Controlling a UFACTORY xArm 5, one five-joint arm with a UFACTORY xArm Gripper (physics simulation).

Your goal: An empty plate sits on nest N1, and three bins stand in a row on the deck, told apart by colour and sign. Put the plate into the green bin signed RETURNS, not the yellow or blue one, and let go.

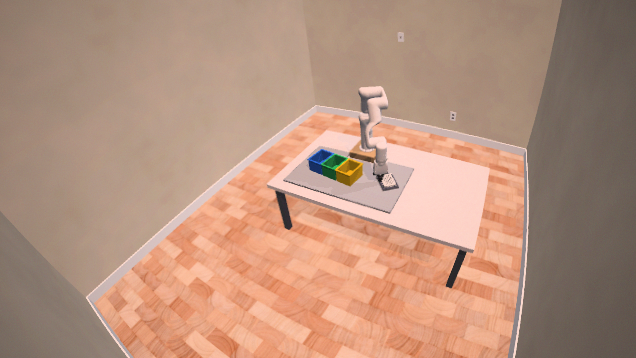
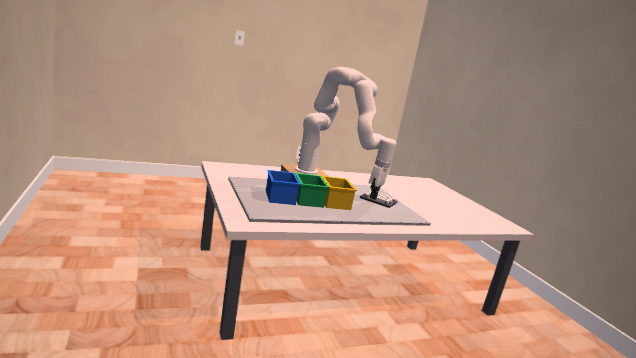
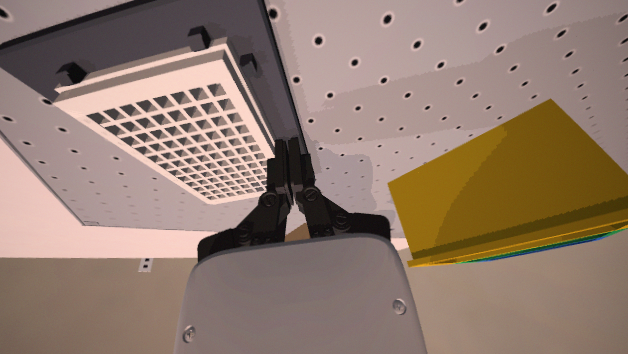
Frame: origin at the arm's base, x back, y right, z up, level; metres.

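Where they show: gripper, fingertip midpoint: (image 1: 380, 180) (image 2: 372, 198) (image 3: 289, 151); arm's base at its link origin: (image 1: 367, 148) (image 2: 306, 170).
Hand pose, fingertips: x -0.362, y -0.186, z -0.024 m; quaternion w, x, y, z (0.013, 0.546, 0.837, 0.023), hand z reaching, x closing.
Observation:
Each offset is from my fingertips to the top centre of the thing. "*": to the spot under its first point. Level surfaces: height alone.
The white plate @[dz +0.009, dx +0.011, dy -0.051 m] (image 1: 387, 180) (image 2: 384, 196) (image 3: 150, 77), a grid of square wells, sits on the dark nest @[dz +0.005, dx +0.011, dy -0.050 m] (image 2: 367, 200) (image 3: 150, 25) at the right of the deck, between small black corner posts. My gripper (image 2: 375, 193) (image 3: 289, 151) is shut, its fingertips close together with no object between them. It is low beside the plate's edge, on the side towards the bins; whether it touches the plate is not clear. The green bin @[dz +0.083, dx +0.042, dy +0.350 m] (image 1: 331, 171) (image 2: 311, 194) stands between the blue bin @[* dz +0.062, dx +0.002, dy +0.480 m] (image 1: 316, 164) (image 2: 282, 192) and the yellow bin (image 1: 347, 176) (image 2: 340, 198) (image 3: 500, 180). No sign is readable.
The grey perforated deck @[dz -0.017 m] (image 1: 370, 200) (image 2: 390, 216) (image 3: 345, 15) lies on the pale table @[dz -0.030 m] (image 1: 440, 200) (image 2: 470, 217). The yellow bin is the bin nearest the gripper. The arm's base stands on a brown block (image 1: 361, 154) behind the bins.

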